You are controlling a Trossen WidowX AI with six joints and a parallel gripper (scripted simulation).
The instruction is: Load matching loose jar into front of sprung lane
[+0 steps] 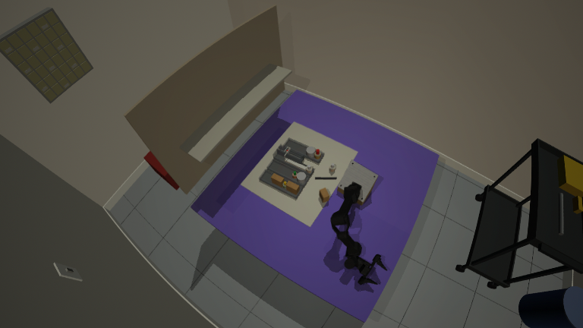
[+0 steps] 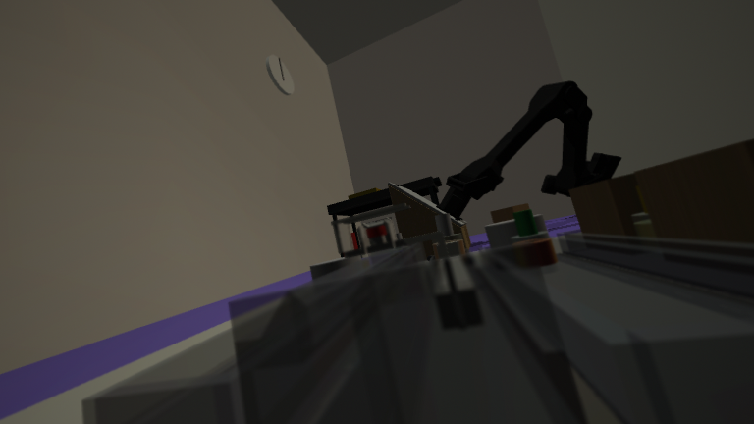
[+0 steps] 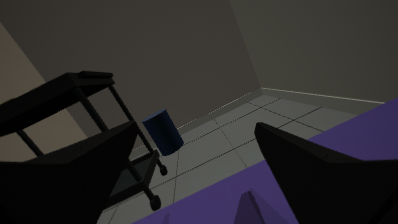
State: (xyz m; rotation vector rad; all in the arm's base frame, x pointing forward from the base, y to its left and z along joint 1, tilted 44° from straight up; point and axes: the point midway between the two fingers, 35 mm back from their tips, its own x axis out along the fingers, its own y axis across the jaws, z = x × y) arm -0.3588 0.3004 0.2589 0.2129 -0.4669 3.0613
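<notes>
The black bar is 60 cm ahead of my gripper tip, 41 cm to the right of it and 9 cm below it. Round my gripper tip: cardboard box: 54 cm ahead, 29 cm to the right, 6 cm below.
</notes>
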